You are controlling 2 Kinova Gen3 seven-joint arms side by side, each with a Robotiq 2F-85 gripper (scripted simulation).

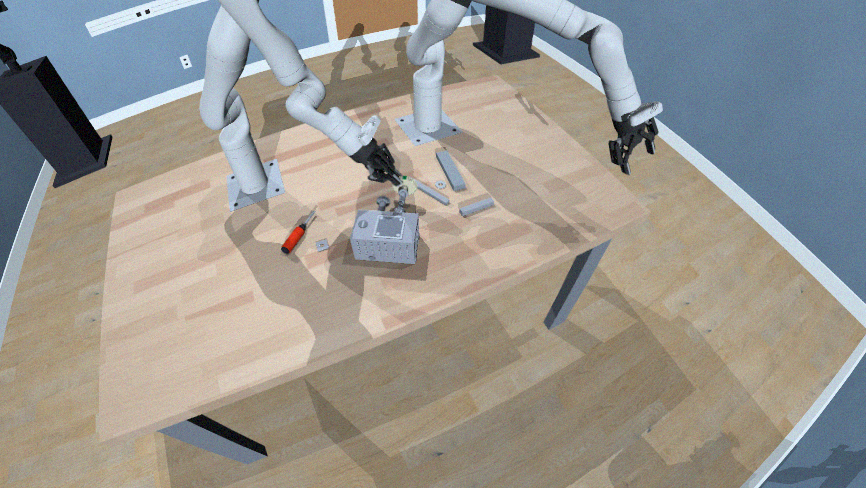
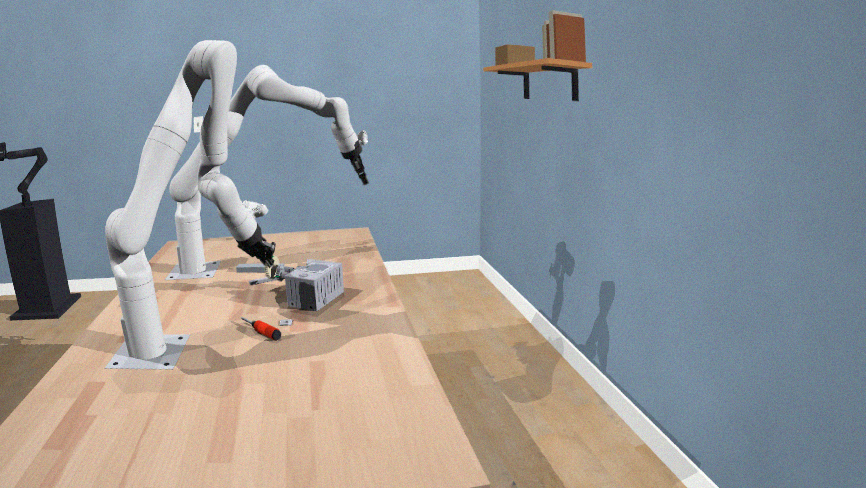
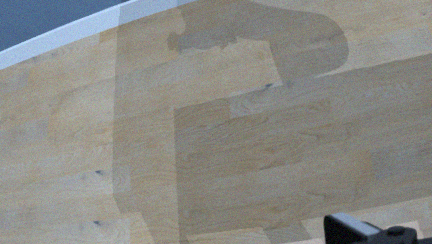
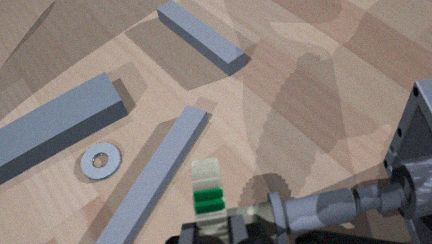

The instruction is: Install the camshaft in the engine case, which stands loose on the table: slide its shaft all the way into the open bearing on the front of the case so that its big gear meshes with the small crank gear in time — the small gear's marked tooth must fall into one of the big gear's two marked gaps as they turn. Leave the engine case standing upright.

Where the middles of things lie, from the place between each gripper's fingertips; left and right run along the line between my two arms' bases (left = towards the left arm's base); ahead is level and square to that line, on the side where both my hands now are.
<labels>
My right gripper (image 1: 401, 182) is now 14 cm to the right of the washer (image 4: 111, 151) and 9 cm above it.
The washer is 340 mm behind my left hand (image 1: 639, 163), 360 mm to the right of it and 230 mm below it.
</labels>
